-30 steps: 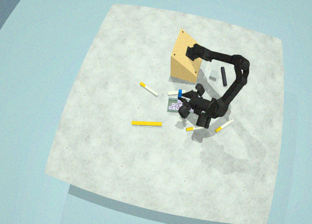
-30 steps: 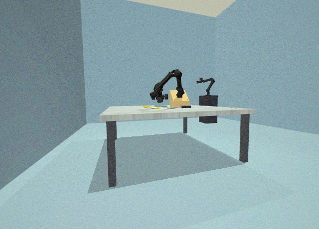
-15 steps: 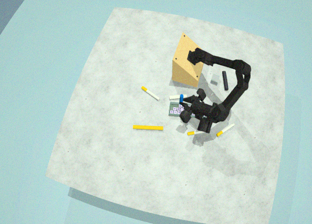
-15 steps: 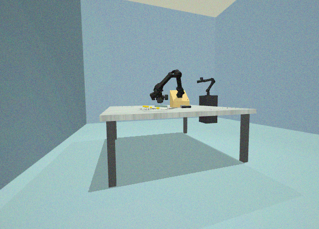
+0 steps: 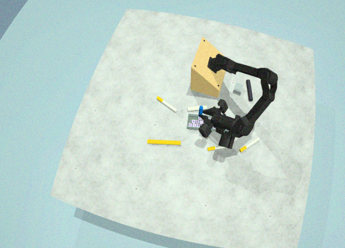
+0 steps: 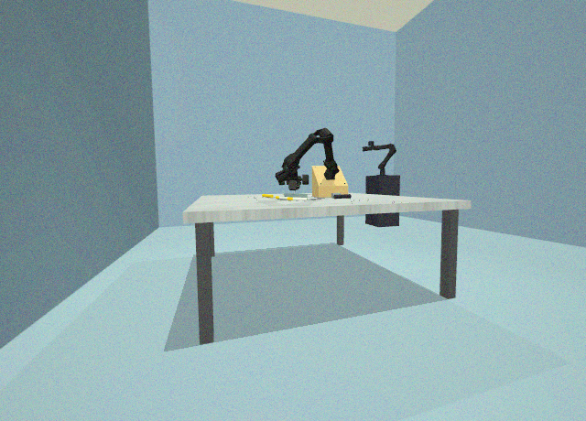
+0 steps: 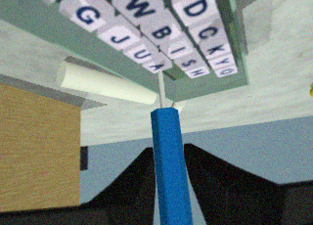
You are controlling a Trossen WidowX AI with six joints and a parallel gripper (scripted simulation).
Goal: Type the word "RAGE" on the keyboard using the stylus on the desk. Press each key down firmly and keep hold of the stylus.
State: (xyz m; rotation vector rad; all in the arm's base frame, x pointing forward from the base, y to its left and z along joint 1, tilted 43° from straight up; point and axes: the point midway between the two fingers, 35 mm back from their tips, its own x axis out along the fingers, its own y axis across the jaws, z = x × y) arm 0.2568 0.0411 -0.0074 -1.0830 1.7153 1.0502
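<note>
Now: gripper tip 6 cm above the white cylinder, 5 cm past it and 3 cm to the left of it. The rest, counted from my gripper tip: blue stylus 1 cm below; white stylus tip 5 cm below; yellow stick 16 cm ahead, 13 cm to the right, 6 cm below.
</note>
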